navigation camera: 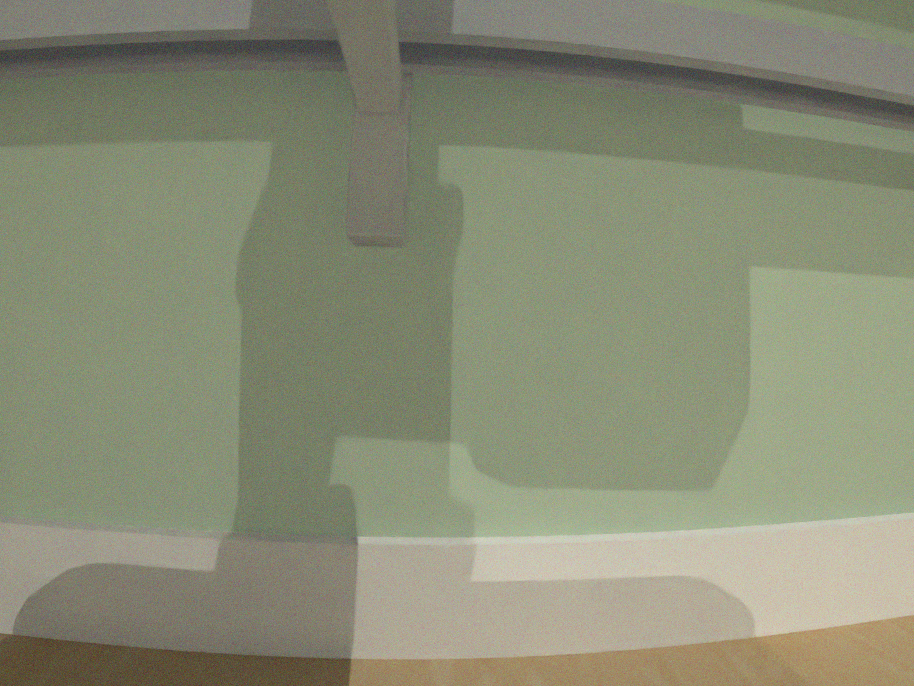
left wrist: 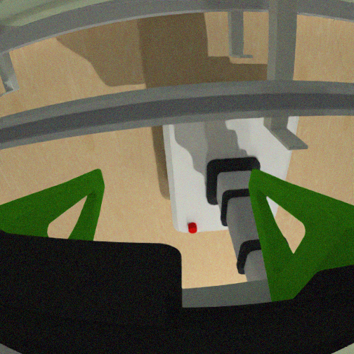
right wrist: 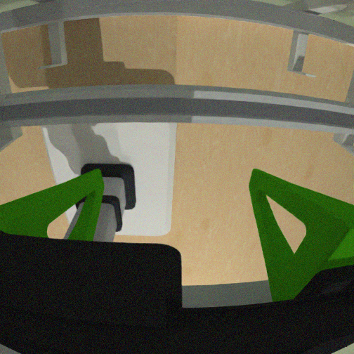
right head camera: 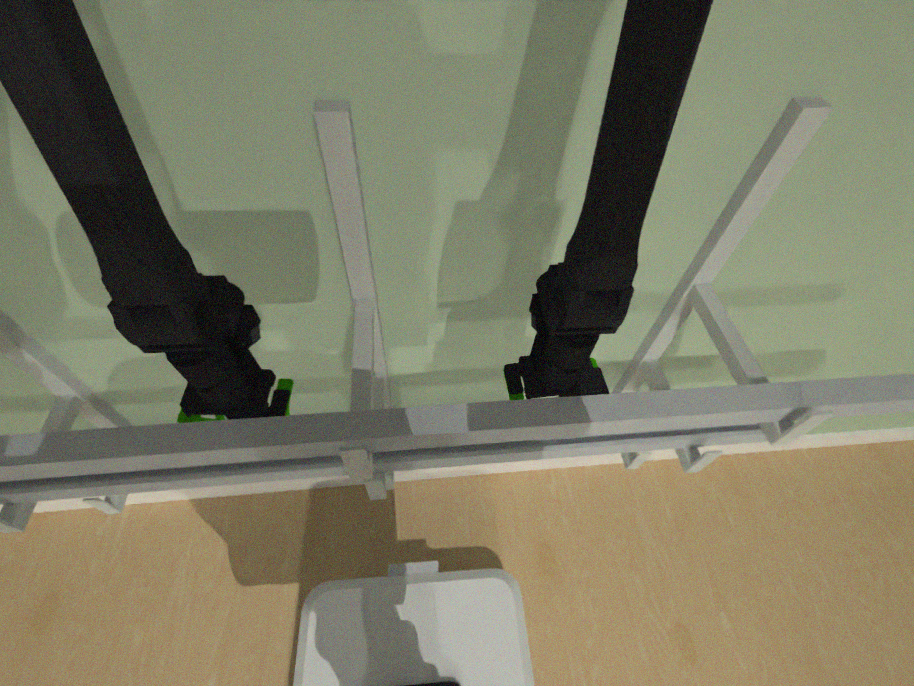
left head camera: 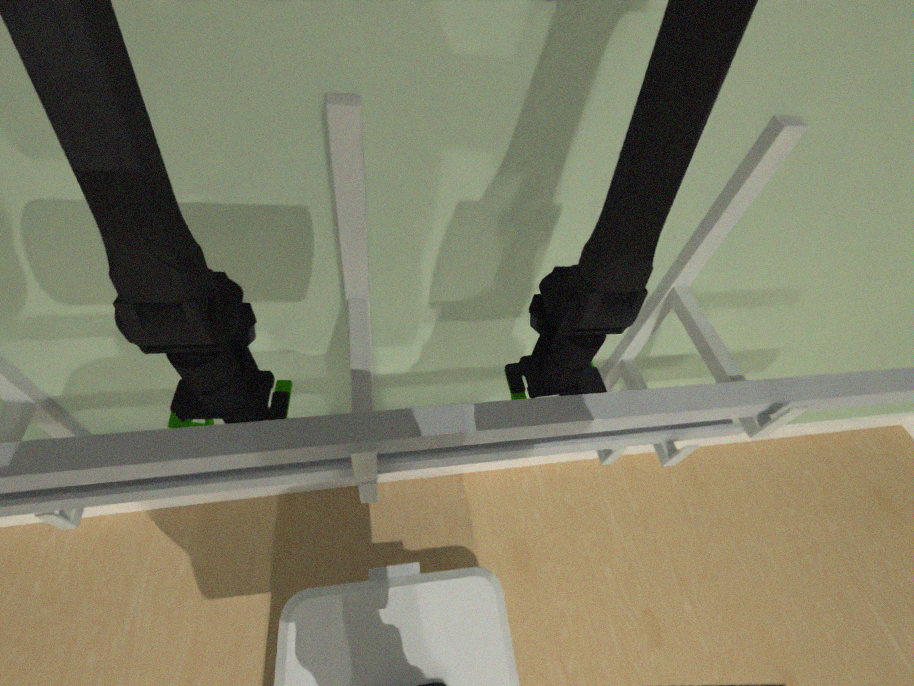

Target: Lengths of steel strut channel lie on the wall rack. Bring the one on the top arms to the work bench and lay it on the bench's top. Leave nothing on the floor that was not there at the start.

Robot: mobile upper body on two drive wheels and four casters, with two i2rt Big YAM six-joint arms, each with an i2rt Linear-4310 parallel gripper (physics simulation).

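Frame: origin at the left arm's base, x right, y up, z back, level; metres.
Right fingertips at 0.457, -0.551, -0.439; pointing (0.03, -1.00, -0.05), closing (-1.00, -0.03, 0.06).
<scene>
A point is followed by its place in that frame, as x, y, z.
The top strut (left head camera: 324,429) {0.129, -0.461, -0.372} (right head camera: 324,429) {0.137, -0.461, -0.367} is a long grey channel crossing both head views; its far ends run out of view. In the wrist views a grey strip of it (left wrist: 225,296) (right wrist: 225,296) shows low between the fingers, beyond them. My left gripper (left head camera: 236,406) (right head camera: 242,402) (left wrist: 176,177) and right gripper (left head camera: 557,385) (right head camera: 555,383) (right wrist: 177,172) are open and empty, at the strut's wall side, partly hidden by it. The wall rack's posts (left head camera: 344,184) {0.163, -0.288, -0.632} (right head camera: 343,191) {0.167, -0.293, -0.632} (navigation camera: 378,177) {0.170, -1.060, -0.632} rise against the green wall. The work bench does not show.
Lower grey struts (left head camera: 516,448) {0.447, -0.701, -0.428} (left wrist: 225,102) (right wrist: 225,107) lie on the rack beneath. The robot's white base (left head camera: 450,612) {0.349, -1.150, -0.229} (right head camera: 465,612) {0.346, -1.150, -0.230} (left wrist: 187,200) (right wrist: 150,200) stands on the wooden floor (left head camera: 664,553) {1.091, -1.409, -0.334}. A slanting rack post (left head camera: 738,199) {0.768, -0.306, -0.647} (right head camera: 760,184) {0.767, -0.298, -0.647} is beside the right arm.
</scene>
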